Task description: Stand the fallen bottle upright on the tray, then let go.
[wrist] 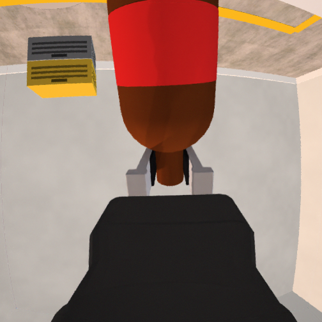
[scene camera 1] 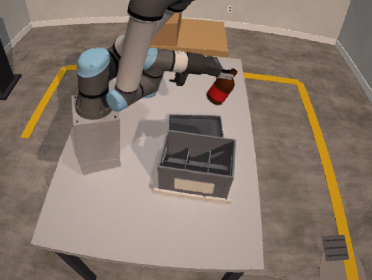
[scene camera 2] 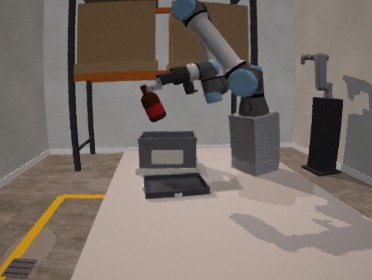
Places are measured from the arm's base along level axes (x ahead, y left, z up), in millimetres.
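Pixels of known places: gripper, fingertip midpoint: [scene camera 1: 230, 74] [scene camera 2: 145, 90]; arm's base, link origin: [scene camera 1: 94, 106] [scene camera 2: 253, 113].
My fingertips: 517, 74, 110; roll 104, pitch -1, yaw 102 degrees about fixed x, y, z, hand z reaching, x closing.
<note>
For each thing: its middle in the pictures, then the offset to it from my fingertips, as dx, dy, dz. Level surfaces: height alone.
- brown bottle, body centre: [scene camera 1: 223, 85] [scene camera 2: 150, 102] -21, -3, -50
- low dark tray, body centre: [scene camera 2: 174, 184] [scene camera 1: 195, 131] -105, +71, -386
- dark grey crate, body centre: [scene camera 1: 197, 166] [scene camera 2: 168, 151] -111, -192, -311
- table, surface height: dz -399
A brown bottle [scene camera 1: 220, 91] [scene camera 2: 153, 106] [wrist: 163, 45] with a red label hangs in the air, neck up and tilted, its base leaning toward the robot's side. My gripper [scene camera 1: 229, 75] [scene camera 2: 152, 87] [wrist: 169, 158] is shut on the bottle's neck, with one finger on each side of it in the wrist view. The low dark tray [scene camera 1: 195, 118] [scene camera 2: 177, 193] lies on the table beside the crate; the crate hides part of it in scene camera 1. The bottle is well above the tray and apart from it.
A dark grey crate [scene camera 1: 195, 186] [scene camera 2: 167, 141] with dividers stands against the tray on the table [scene camera 1: 150, 235] [scene camera 2: 200, 240]. The robot's grey pedestal [scene camera 1: 97, 145] [scene camera 2: 255, 145] stands at the table's side. A rack [scene camera 2: 74, 100] with large boxes stands behind.
</note>
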